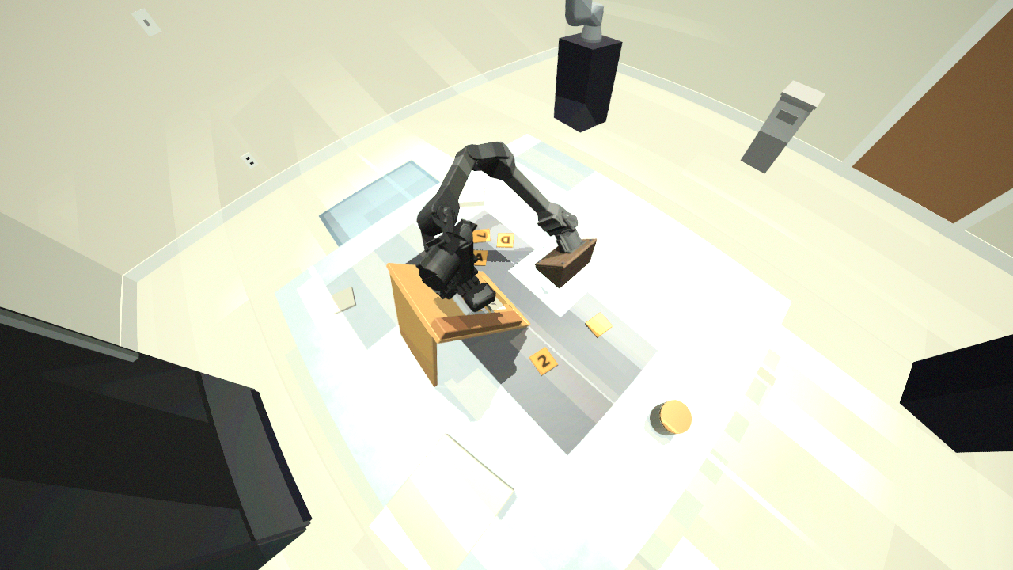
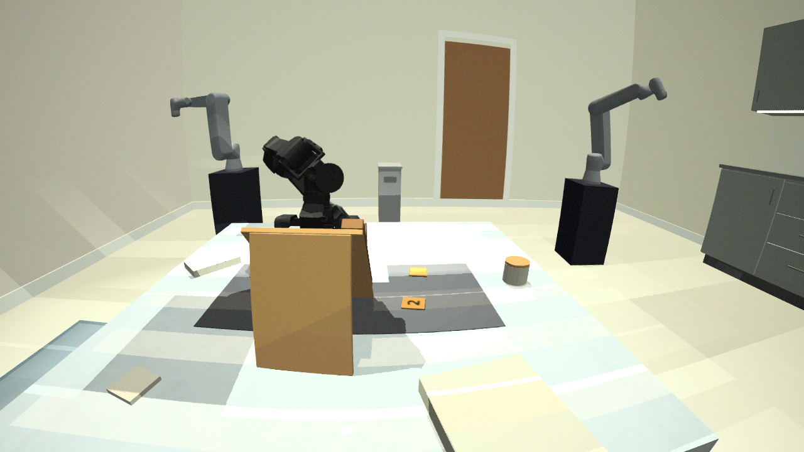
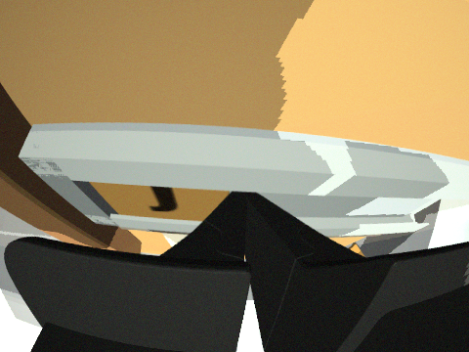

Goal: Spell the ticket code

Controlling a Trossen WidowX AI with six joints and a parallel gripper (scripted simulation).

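Now: gripper tip 90 mm above the white ticket, 70 mm past it and 10 mm to the right of it. The rest, counted from my gripper tip: grey mat: 170 mm behind, 160 mm below, 40 mm to the left; pale pad: 330 mm to the right, 310 mm ahead, 150 mm below; round tan-lidded canister: 550 mm to the left, 230 mm behind, 120 mm below.
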